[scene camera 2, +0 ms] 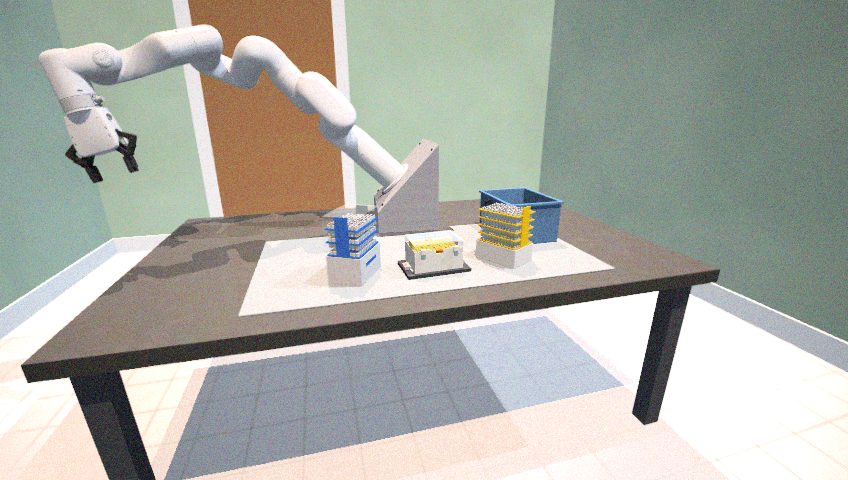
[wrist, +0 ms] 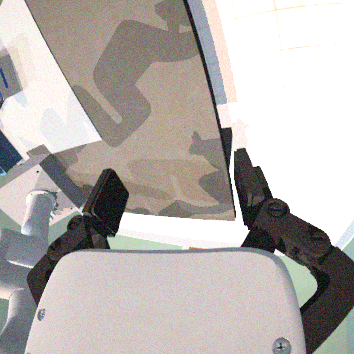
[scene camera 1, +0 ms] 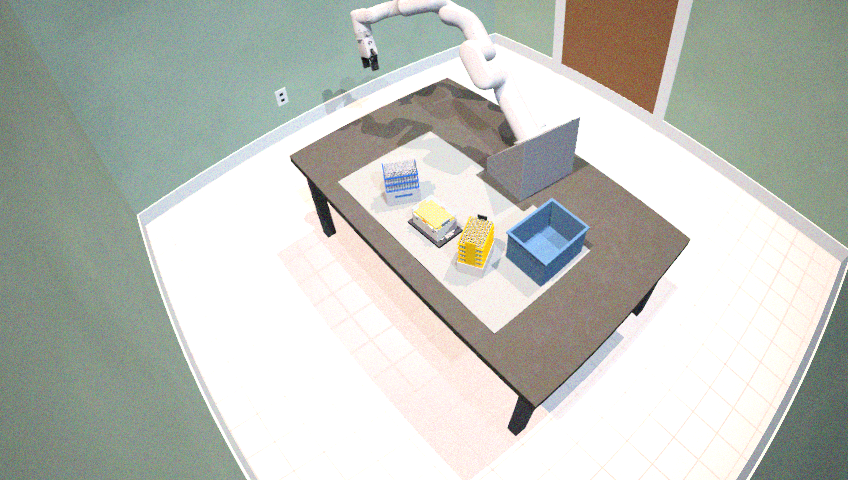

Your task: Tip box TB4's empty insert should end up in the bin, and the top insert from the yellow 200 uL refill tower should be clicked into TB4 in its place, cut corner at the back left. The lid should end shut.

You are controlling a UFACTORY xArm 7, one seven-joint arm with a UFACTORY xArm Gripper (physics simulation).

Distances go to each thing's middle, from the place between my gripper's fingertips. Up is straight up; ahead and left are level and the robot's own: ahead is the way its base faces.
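Scene:
You'll find the blue bin point(scene camera 1: 540, 245) 1070 mm to the left of my hand, and it's 10 mm behind it and 160 mm below it.

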